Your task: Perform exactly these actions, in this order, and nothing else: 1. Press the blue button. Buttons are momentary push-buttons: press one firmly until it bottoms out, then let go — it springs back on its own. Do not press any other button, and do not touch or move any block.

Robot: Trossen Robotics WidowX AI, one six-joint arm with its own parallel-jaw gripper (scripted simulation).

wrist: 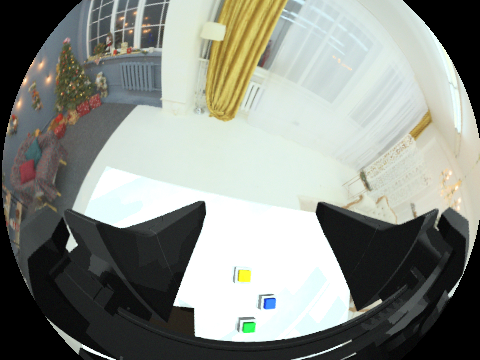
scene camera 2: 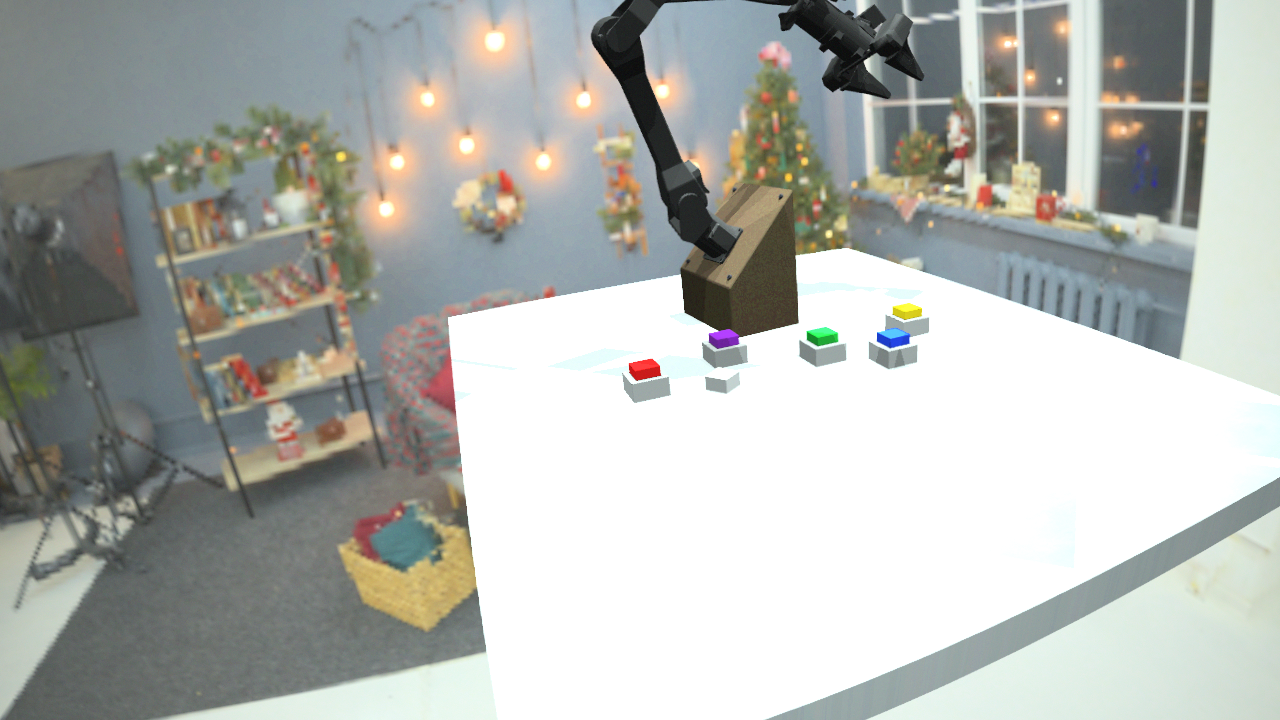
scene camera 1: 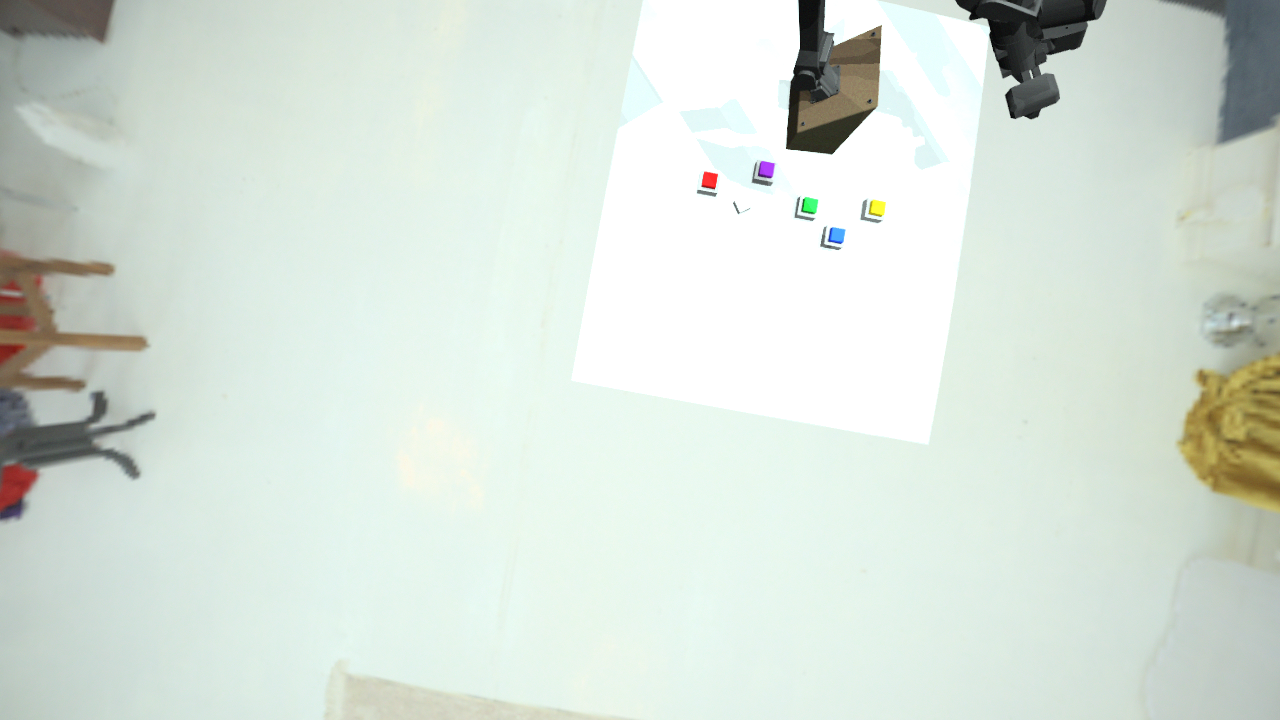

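Small white block [scene camera 2: 722, 380]; out of frame in the wrist view. Gripper [scene camera 2: 905, 87], [wrist: 263, 208], [scene camera 1: 1029, 99]: open, holding nothing.
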